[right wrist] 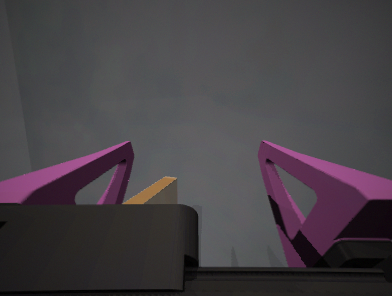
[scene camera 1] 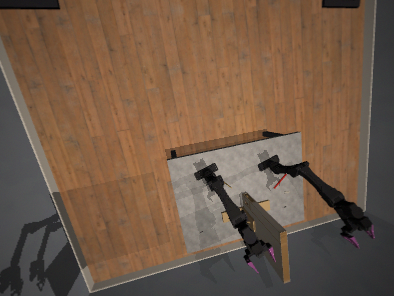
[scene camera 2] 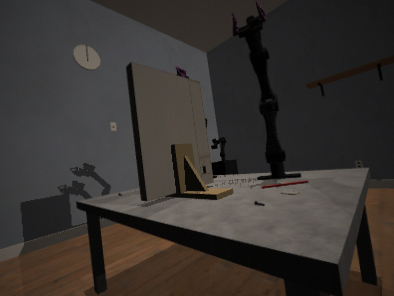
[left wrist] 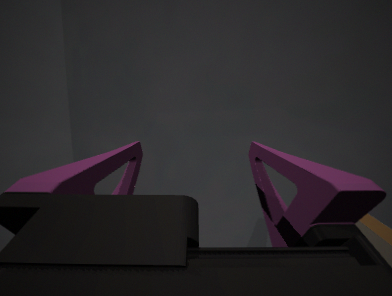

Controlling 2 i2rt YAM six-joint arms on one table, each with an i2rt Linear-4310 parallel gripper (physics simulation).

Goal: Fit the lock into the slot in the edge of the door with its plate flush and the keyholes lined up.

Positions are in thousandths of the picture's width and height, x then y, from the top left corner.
Labels:
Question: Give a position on a door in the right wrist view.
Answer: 420,647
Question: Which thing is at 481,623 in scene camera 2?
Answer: A wooden bracket.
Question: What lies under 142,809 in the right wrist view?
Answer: The right gripper.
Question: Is the left gripper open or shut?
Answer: Open.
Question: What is the left gripper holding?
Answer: Nothing.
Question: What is the right gripper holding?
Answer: Nothing.

